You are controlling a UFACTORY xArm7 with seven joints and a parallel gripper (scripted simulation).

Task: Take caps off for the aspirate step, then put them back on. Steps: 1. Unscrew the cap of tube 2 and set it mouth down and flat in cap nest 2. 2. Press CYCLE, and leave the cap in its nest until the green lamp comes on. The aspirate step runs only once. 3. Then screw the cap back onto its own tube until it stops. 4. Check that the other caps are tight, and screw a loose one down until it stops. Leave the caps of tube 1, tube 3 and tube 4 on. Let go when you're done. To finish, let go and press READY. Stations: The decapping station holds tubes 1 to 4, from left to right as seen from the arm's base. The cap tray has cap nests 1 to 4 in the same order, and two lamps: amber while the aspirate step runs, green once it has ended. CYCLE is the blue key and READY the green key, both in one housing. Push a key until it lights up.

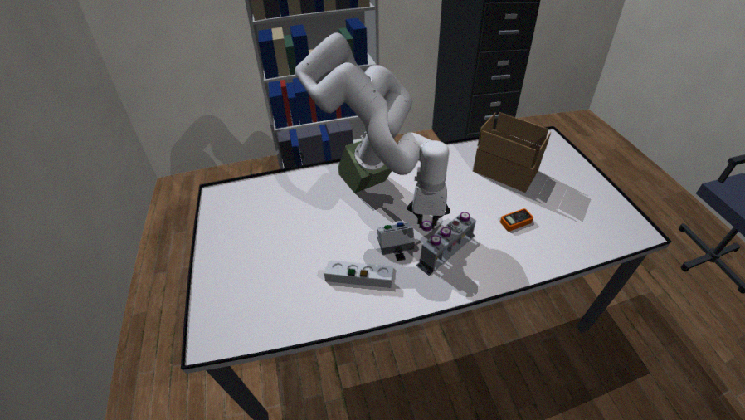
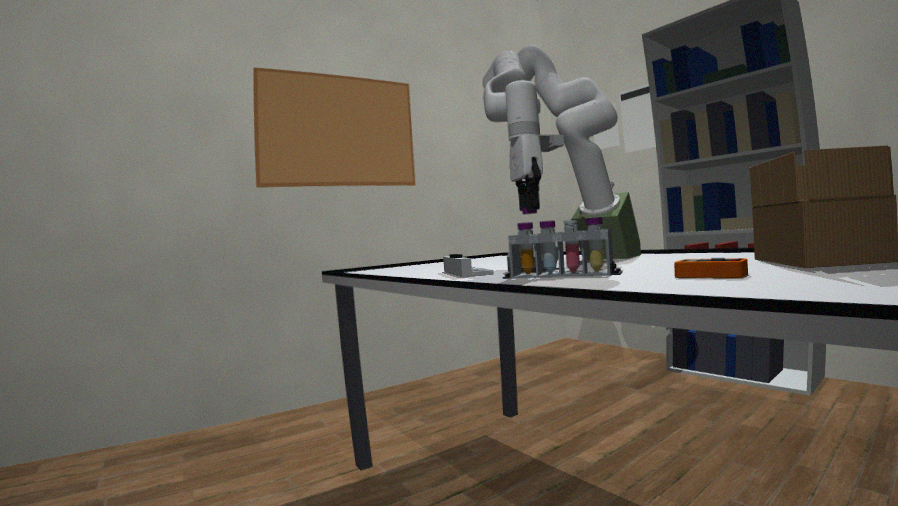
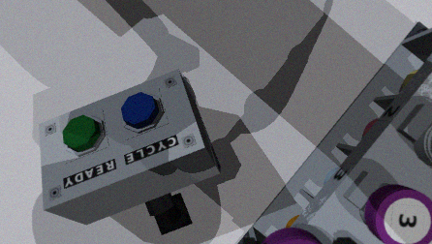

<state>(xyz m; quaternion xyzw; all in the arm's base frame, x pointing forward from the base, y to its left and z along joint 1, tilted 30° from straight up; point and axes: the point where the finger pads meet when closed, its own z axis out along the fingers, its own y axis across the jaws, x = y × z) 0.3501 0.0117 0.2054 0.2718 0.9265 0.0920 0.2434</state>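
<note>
Right now the blue key is 110 mm behind my hand, 40 mm to the right of it and 100 mm below it. Also, from my hand: cap marked 1: 10 mm behind, 160 mm to the left, 60 mm below; key housing: 100 mm behind, 60 mm to the right, 120 mm below; green key: 120 mm behind, 80 mm to the right, 100 mm below.
</note>
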